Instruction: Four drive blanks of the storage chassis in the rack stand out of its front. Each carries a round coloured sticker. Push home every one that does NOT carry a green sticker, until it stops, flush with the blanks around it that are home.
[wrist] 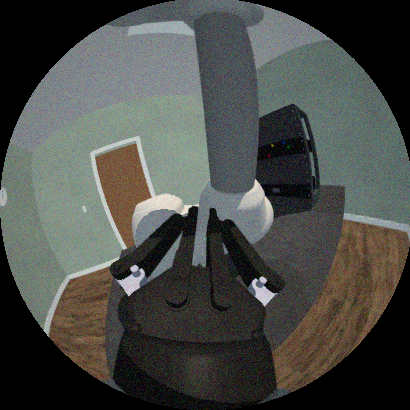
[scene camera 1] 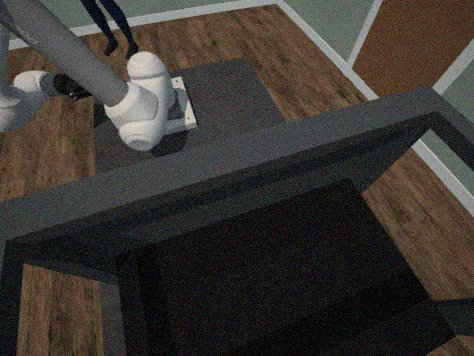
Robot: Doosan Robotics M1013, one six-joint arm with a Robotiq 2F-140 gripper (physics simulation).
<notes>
The pictures show: the gripper and a rack.
</notes>
